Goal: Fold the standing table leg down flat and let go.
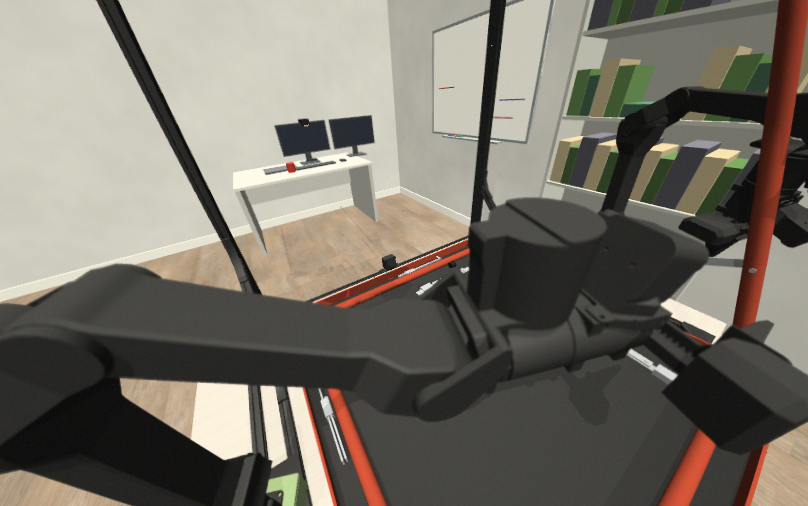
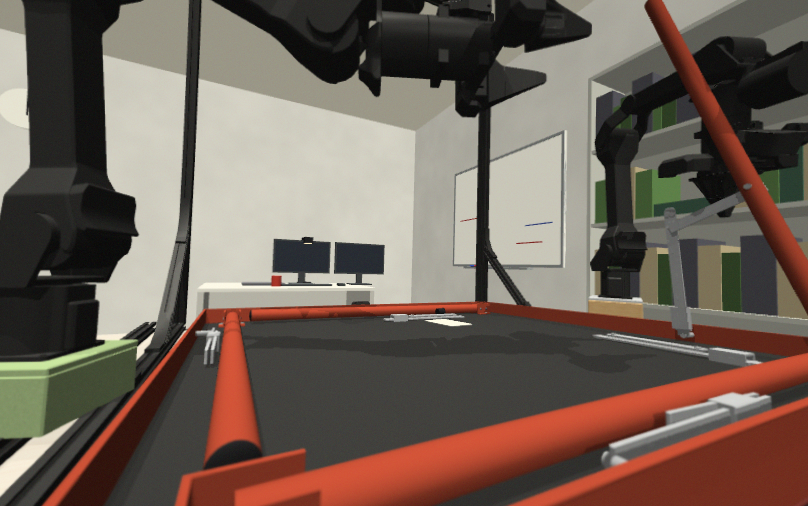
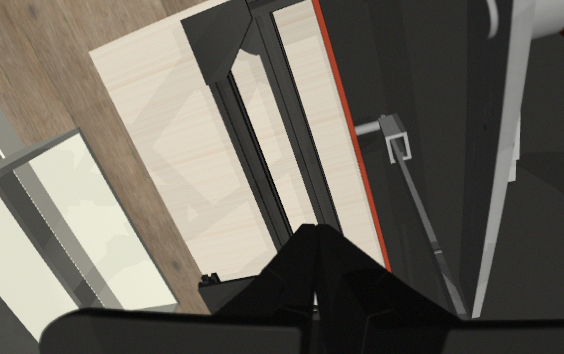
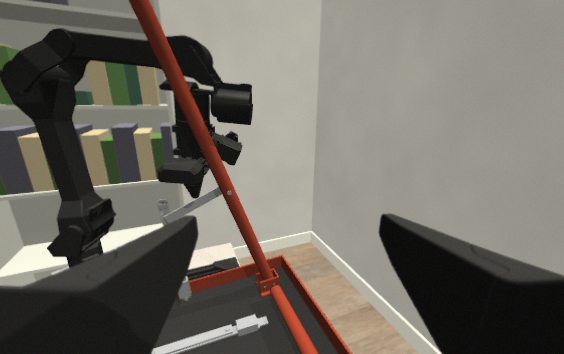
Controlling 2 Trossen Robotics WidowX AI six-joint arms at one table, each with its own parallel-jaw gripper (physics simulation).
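Frame: origin at the left arm's base, x right, y ahead, z up, level; millimetres.
Seen in the pictures: left gripper, fingertip midpoint: [image 1: 709, 255] [image 2: 724, 217] [image 3: 314, 237] [image 4: 195, 197]; right gripper, fingertip midpoint: [image 1: 702, 290] [image 2: 565, 57] [image 4: 289, 224]; left arm's base, origin of the base link: [image 2: 615, 297] [image 3: 315, 337]; right arm's base, origin of the base link: [image 2: 38, 352].
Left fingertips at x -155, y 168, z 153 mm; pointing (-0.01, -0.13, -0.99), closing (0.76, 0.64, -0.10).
Pixels of each thing's top centre, then the offset from my left fingertips to it. "pt": a spot on its surface instead.
- standing red leg, surface spot: [image 4: 200, 130] [image 2: 711, 119] pt dx +26, dy +75, dz +141 mm
- corner bracket, surface spot: [image 4: 266, 284] pt dx -62, dy +130, dz -185 mm
- red rim, surface spot: [image 2: 602, 321] pt dx +175, dy -81, dz -200 mm
The standing red leg [image 1: 781, 148] [image 2: 715, 119] [image 4: 200, 130] is raised and leans, its foot in a corner bracket [image 4: 266, 284] of the upturned table. Its grey folding brace [image 2: 676, 268] [image 4: 192, 206] is bent at the middle joint and meets the leg partway up. My left gripper [image 2: 724, 211] [image 3: 314, 237] [image 4: 195, 197] is shut and empty, its tips near the brace's upper link; I cannot tell whether they touch it. My right gripper [image 2: 566, 53] [image 4: 289, 224] is open and empty, high above the table's underside.
Other red legs [image 2: 232, 387] [image 2: 506, 435] lie flat inside the red rim [image 2: 602, 321], with folded grey braces [image 2: 703, 417] beside them. Black frame posts [image 1: 488, 119] [image 2: 483, 208] rise around the table. A bookshelf [image 2: 691, 128] stands behind the left arm.
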